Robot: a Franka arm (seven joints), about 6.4 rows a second.
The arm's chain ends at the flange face. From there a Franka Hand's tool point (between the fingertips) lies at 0.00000 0.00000 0.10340 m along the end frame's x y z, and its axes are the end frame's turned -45 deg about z.
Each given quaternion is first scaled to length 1.
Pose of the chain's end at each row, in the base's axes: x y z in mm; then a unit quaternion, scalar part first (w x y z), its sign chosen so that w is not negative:
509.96 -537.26 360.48 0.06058 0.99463 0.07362 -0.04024
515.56 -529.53 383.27 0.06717 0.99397 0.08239 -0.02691
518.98 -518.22 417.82 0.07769 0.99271 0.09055 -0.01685
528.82 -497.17 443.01 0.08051 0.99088 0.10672 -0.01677
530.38 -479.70 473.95 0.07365 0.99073 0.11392 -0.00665
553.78 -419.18 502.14 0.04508 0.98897 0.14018 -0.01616
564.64 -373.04 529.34 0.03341 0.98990 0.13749 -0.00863
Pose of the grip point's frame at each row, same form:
502.61 -550.33 258.17 0.04057 0.89075 0.44864 -0.06036
511.17 -543.80 280.95 0.05176 0.88678 0.45649 -0.05057
516.98 -534.48 315.73 0.06533 0.88250 0.46355 -0.04530
527.16 -514.04 341.01 0.06796 0.87462 0.47779 -0.04630
530.75 -494.95 371.68 0.06550 0.87172 0.48439 -0.03433
551.78 -428.87 399.21 0.03546 0.86004 0.50797 -0.03218
563.82 -380.12 426.19 0.02756 0.86193 0.50584 -0.02076

